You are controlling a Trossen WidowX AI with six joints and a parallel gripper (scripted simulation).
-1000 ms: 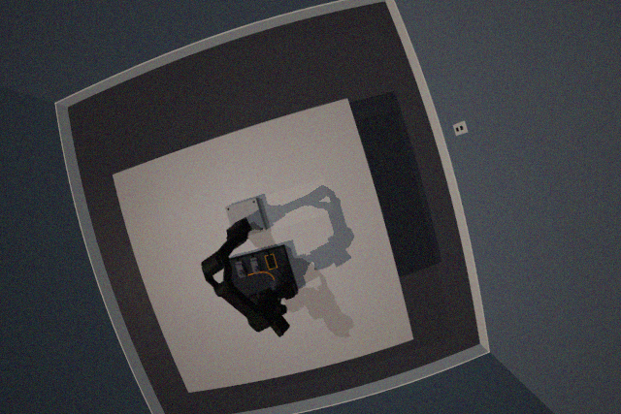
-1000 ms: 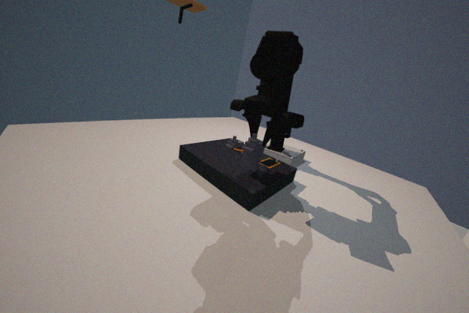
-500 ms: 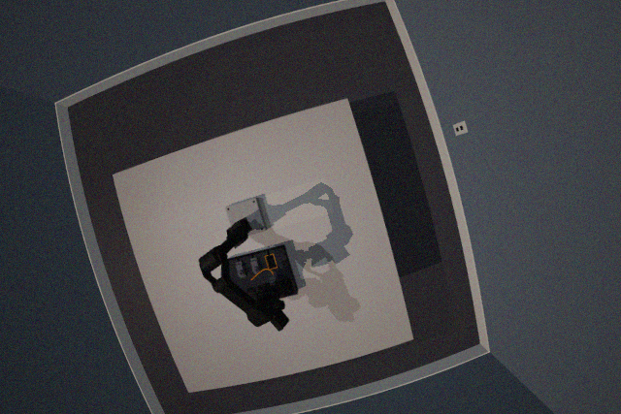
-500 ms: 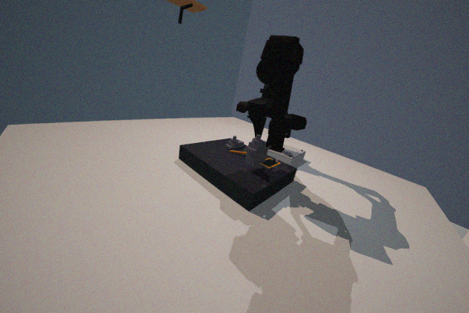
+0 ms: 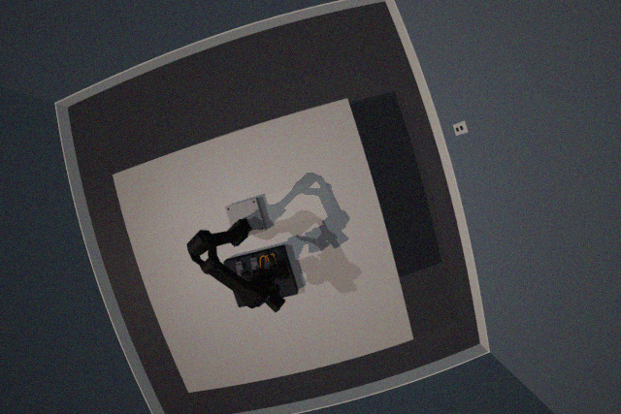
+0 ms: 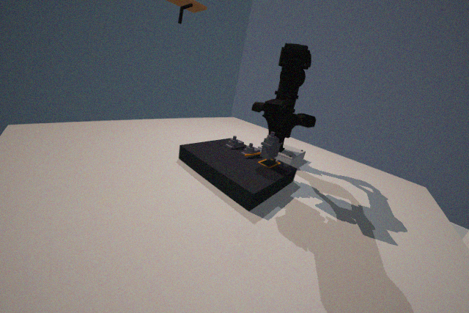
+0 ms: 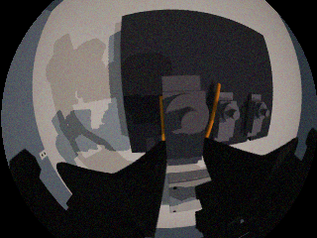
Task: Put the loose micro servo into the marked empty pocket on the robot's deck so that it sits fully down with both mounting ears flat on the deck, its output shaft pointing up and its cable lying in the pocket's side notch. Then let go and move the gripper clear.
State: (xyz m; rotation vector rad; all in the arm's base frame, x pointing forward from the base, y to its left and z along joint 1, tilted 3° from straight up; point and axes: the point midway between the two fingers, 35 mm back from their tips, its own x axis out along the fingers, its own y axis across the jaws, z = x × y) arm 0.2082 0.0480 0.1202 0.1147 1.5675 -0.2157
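Now: gripper tip 90 mm short of the dark deck, 100 mm to the left of it and 100 mm above it.
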